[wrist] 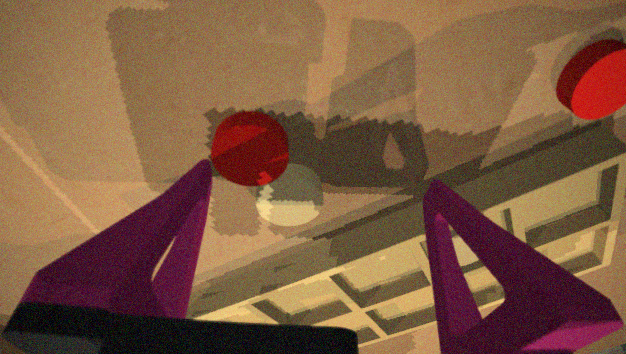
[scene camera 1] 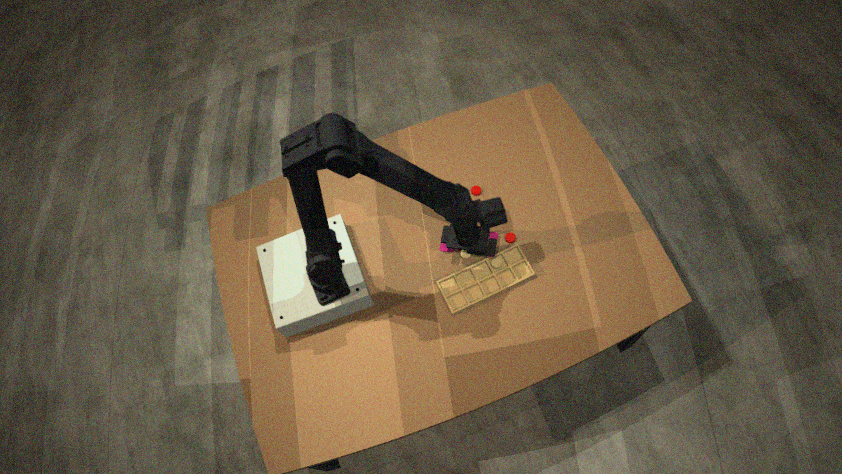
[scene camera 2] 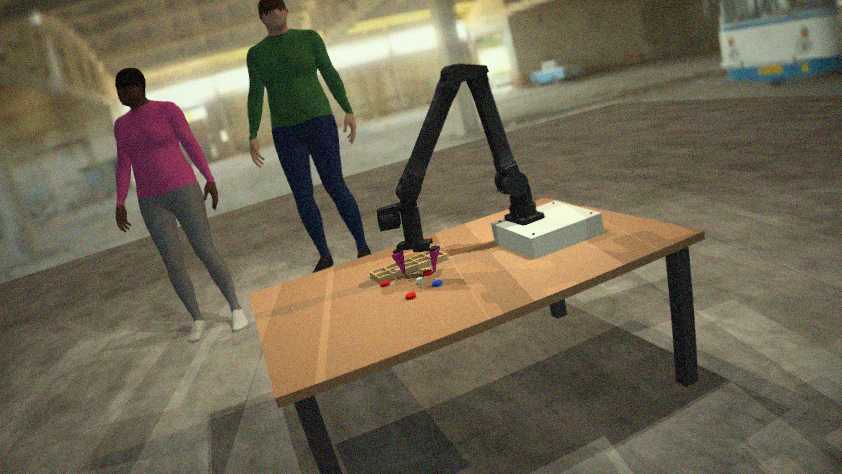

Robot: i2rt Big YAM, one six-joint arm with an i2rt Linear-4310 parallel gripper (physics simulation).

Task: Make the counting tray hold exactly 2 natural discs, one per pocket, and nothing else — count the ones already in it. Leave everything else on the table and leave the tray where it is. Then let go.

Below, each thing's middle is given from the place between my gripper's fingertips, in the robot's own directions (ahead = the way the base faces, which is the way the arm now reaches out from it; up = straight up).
Scene:
Right now my hand is 90 mm to the left of the counting tray (scene camera 1: 479, 282) and 10 mm below it.

